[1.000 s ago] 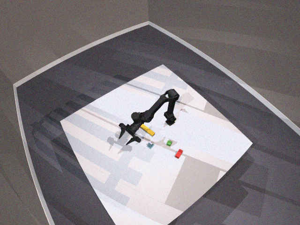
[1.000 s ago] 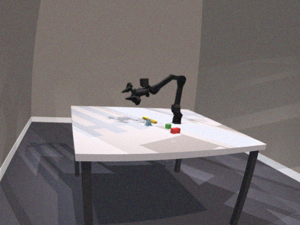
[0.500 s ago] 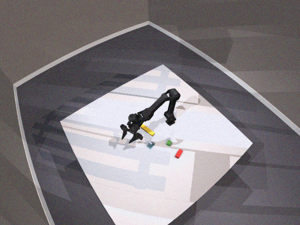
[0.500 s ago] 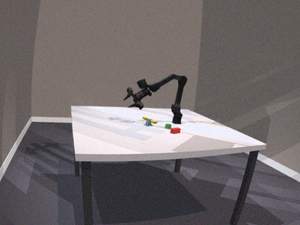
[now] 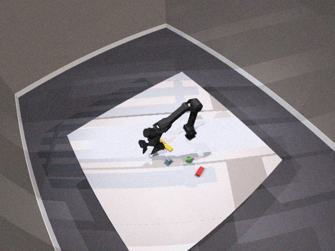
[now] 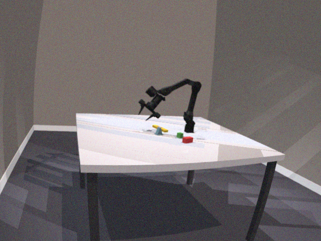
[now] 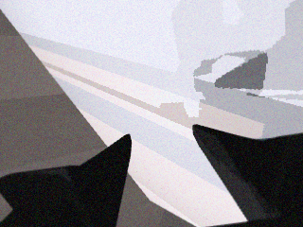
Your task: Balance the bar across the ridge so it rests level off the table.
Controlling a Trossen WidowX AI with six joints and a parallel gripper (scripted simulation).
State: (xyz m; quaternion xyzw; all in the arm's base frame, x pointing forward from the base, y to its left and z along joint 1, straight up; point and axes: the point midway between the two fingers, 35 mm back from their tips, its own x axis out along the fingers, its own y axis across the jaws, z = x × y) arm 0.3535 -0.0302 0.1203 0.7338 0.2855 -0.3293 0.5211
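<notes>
My gripper tip is 16 cm past the yellow bar, 9 cm above it and 4 cm to the left of it. Round my gripper tip: red block: 31 cm to the left, 23 cm behind, 8 cm below; green cube: 23 cm behind, 19 cm to the left, 8 cm below.
</notes>
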